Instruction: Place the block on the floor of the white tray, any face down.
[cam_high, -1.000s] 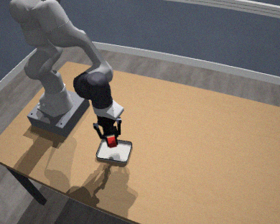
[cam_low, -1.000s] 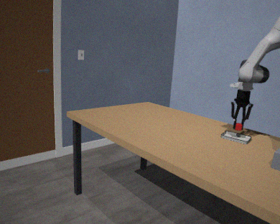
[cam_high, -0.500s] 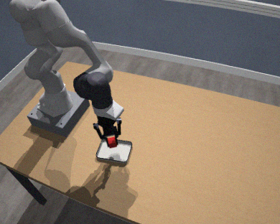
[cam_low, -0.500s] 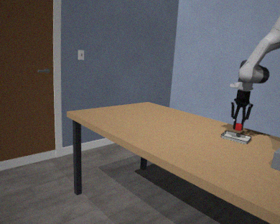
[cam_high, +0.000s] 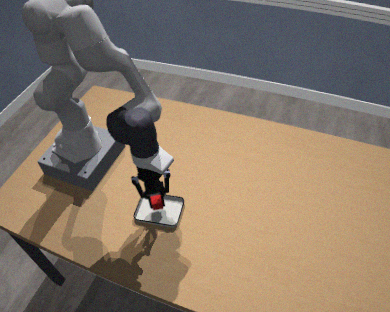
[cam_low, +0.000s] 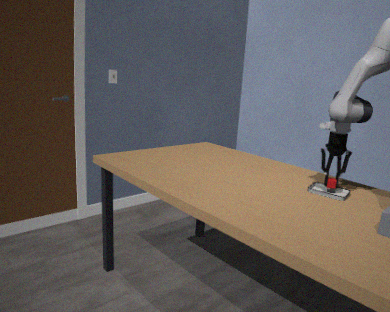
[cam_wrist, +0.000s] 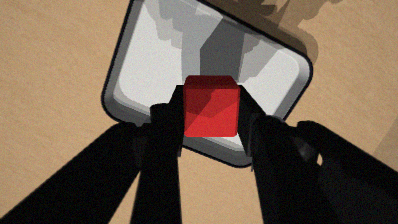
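Now: hand 50 mm above the tray. The rest, counted from my hand: block 20 mm below.
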